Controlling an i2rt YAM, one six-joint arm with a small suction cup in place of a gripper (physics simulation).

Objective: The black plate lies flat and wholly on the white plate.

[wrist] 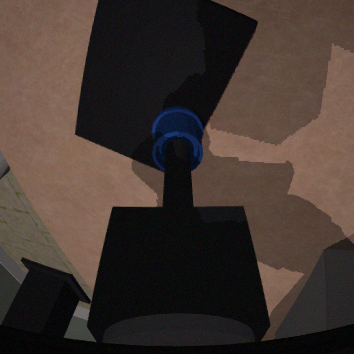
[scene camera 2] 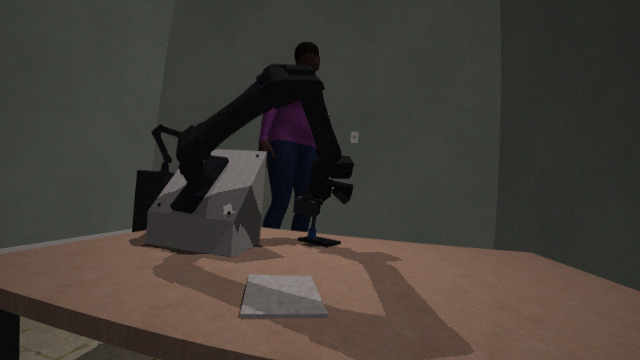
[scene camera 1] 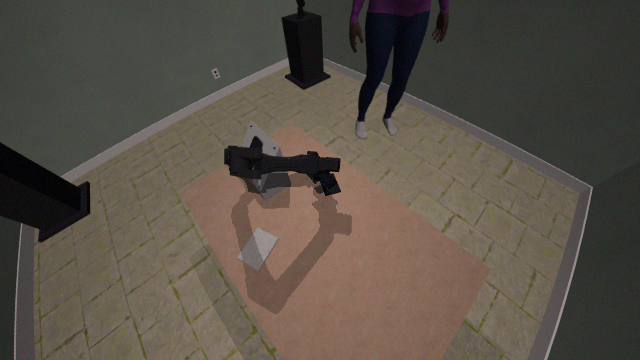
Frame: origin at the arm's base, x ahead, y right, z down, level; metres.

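Where they show: hand, tool point: (wrist: 177, 129) (scene camera 2: 311, 236) (scene camera 1: 323, 182); arm's base, link origin: (scene camera 2: 202, 183).
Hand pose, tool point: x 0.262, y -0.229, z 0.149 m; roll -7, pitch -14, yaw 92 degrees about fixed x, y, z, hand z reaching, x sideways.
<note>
Things, the pixels of their top centre, and the offset from my tool point. Level surfaces: height alone.
- black plate, top centre: (wrist: 146, 85) (scene camera 2: 319, 239) (scene camera 1: 329, 183) dy -0.020, dx +0.022, dz +0.010 m
- tan mat, surface height: dz +0.019 m
- white plate, top centre: (scene camera 2: 282, 291) (scene camera 1: 257, 247) dy +0.439, dx +0.074, dz +0.013 m
The black plate (scene camera 2: 323, 241) (wrist: 140, 70) lies flat on the tan mat (scene camera 1: 372, 268) (scene camera 2: 426, 271), just in front of the arm's base. In scene camera 1 the arm's wrist hides it. My suction cup (scene camera 2: 312, 234) (wrist: 178, 130) (scene camera 1: 323, 183) is blue and points straight down; it sits on or just above the near corner of the black plate, and I cannot tell whether they touch. Nothing hangs from it. The white plate (scene camera 1: 258, 248) (scene camera 2: 283, 296) lies flat on the mat, well apart from the black plate, nearer the mat's front edge.
The arm's grey base (scene camera 1: 263, 143) (scene camera 2: 229, 214) stands at the mat's back corner. A person (scene camera 1: 390, 53) (scene camera 2: 290, 128) stands on the tiled floor behind the mat. A black pedestal (scene camera 1: 304, 46) (wrist: 38, 298) stands in the room's corner.
</note>
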